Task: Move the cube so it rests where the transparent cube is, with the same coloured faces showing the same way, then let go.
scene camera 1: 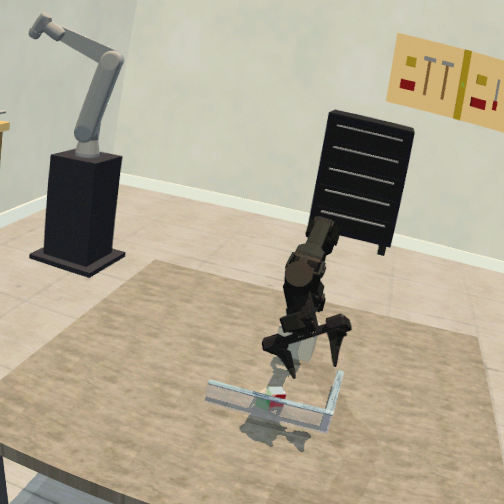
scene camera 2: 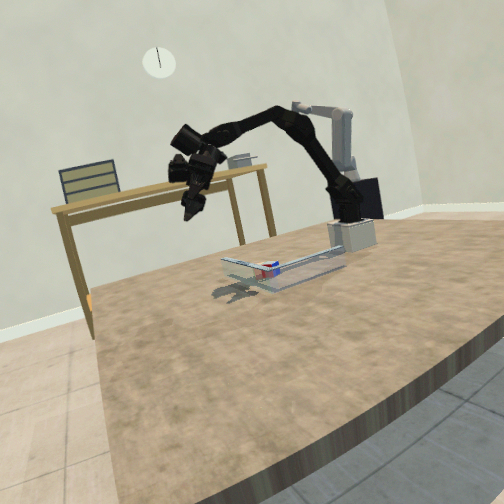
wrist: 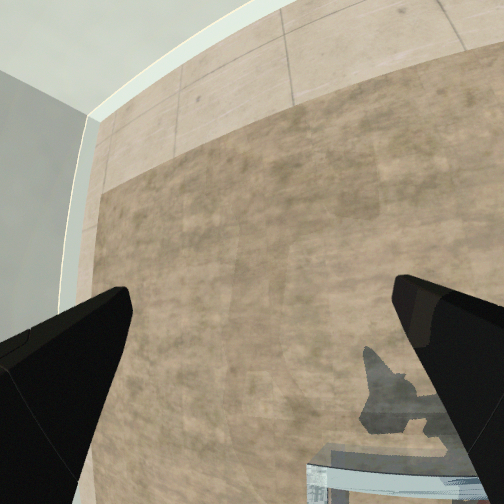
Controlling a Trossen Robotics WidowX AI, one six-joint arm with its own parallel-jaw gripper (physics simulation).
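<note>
A small cube with red, green and white faces sits on the table inside the corner of a transparent L-shaped bracket. It also shows in scene camera 2. My gripper is open and empty, raised above and slightly behind the cube; it also shows in scene camera 2. In the wrist view only the two black fingers, the table and the bracket's edge show. I cannot make out a separate transparent cube.
A black drawer cabinet stands behind the table. A grey arm on a black pedestal stands at the far left. A wooden side table is visible in scene camera 2.
</note>
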